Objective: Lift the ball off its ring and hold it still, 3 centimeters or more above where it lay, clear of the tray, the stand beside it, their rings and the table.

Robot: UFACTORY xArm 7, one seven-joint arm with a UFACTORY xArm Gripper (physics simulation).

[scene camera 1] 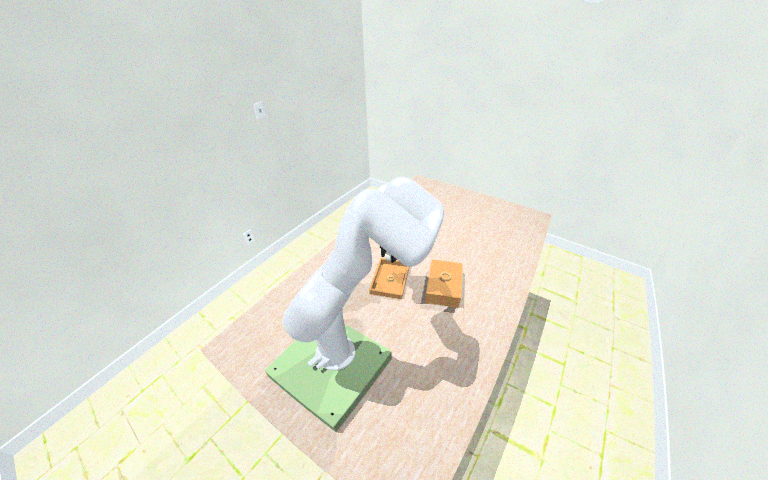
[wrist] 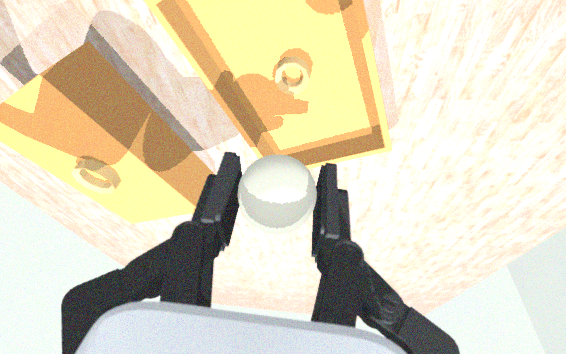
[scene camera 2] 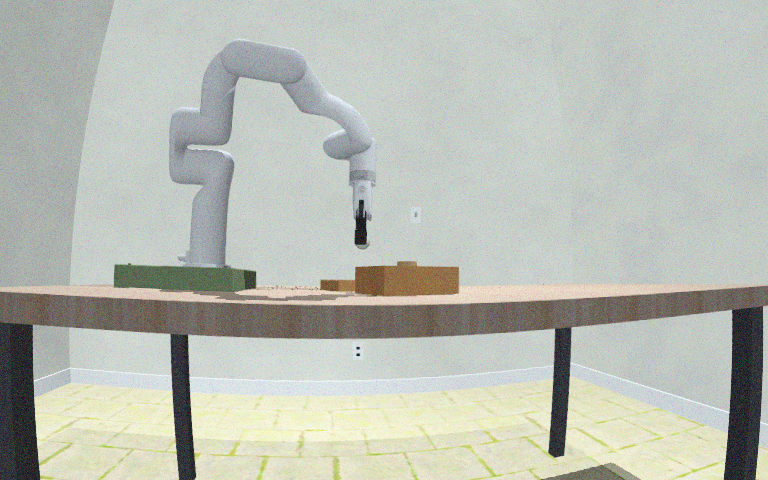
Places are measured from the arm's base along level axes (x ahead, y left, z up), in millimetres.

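Pixels of known places: gripper, fingertip midpoint: (scene camera 1: pixel 389 258) (wrist: pixel 279 174) (scene camera 2: pixel 360 245); arm's base at its link origin: (scene camera 1: pixel 335 352) (scene camera 2: pixel 207 268).
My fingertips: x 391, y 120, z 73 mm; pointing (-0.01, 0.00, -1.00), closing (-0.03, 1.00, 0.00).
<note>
For each thing: its top centre in the pictures, then the offset to it from my fingertips. "spot": a spot on its surface instead.
- white ball at its top centre: (wrist: pixel 271 228) (scene camera 2: pixel 362 234) dx +4, dy +0, dz +30 mm
- shallow orange tray at its top centre: (wrist: pixel 290 87) (scene camera 2: pixel 361 280) (scene camera 1: pixel 390 275) dx +4, dy -3, dz -95 mm
- stand's own ring at a spot on its surface: (wrist: pixel 82 181) (scene camera 2: pixel 410 262) (scene camera 1: pixel 450 276) spot: dx +119, dy -214, dz -53 mm
The white ball (wrist: pixel 277 191) (scene camera 2: pixel 362 245) is held between the two black fingertips of my gripper (wrist: pixel 279 174) (scene camera 2: pixel 361 240), which is shut on it. In scene camera 2 the ball hangs in the air, well above the table and higher than the top of the stand (scene camera 2: pixel 421 281) (scene camera 1: pixel 444 294) (wrist: pixel 135 212). The shallow orange tray (scene camera 1: pixel 386 293) (scene camera 2: pixel 336 284) (wrist: pixel 387 142) lies below, with its small ring (scene camera 1: pixel 390 278) (wrist: pixel 278 75) bare on its floor. The ball touches neither tray nor ring. In scene camera 1 the arm hides most of the gripper.
The stand's own ring (scene camera 1: pixel 445 272) (scene camera 2: pixel 406 263) (wrist: pixel 82 181) lies on its top, with no ball on it. The stand is beside the tray on the wooden table (scene camera 1: pixel 492 226) (scene camera 2: pixel 509 311). The arm's green base plate (scene camera 1: pixel 300 390) (scene camera 2: pixel 169 277) is at the other end.
</note>
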